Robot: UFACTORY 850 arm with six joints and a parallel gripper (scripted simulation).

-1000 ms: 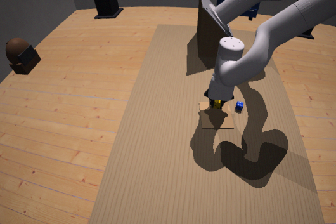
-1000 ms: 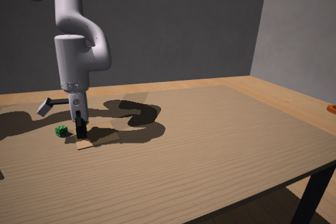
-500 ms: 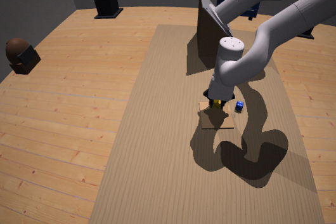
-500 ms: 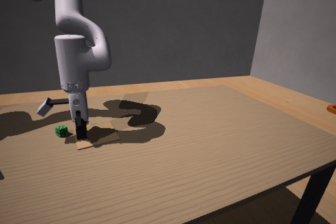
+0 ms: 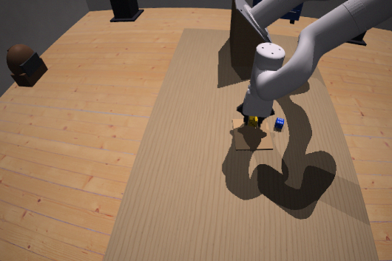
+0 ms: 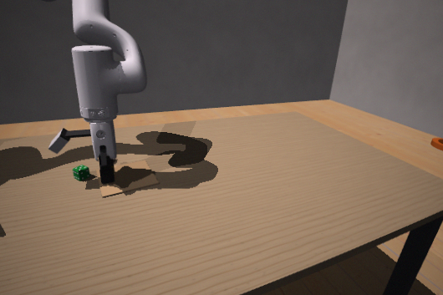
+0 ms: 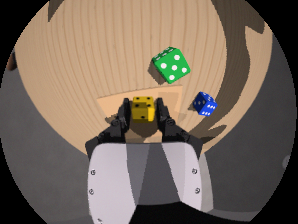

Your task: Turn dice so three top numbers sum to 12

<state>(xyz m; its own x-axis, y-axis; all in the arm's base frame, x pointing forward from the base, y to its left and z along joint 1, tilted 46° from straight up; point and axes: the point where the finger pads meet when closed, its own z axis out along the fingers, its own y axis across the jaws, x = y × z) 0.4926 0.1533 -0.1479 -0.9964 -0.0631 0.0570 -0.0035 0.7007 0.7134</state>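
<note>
Right now the yellow die is 1 cm below my hand. From my hand the other things lie so: tan mat 5 cm ahead, 2 cm below; blue die 11 cm to the left, 1 cm below, 1 cm behind; green die 7 cm behind, 3 cm to the left, 1 cm below.
</note>
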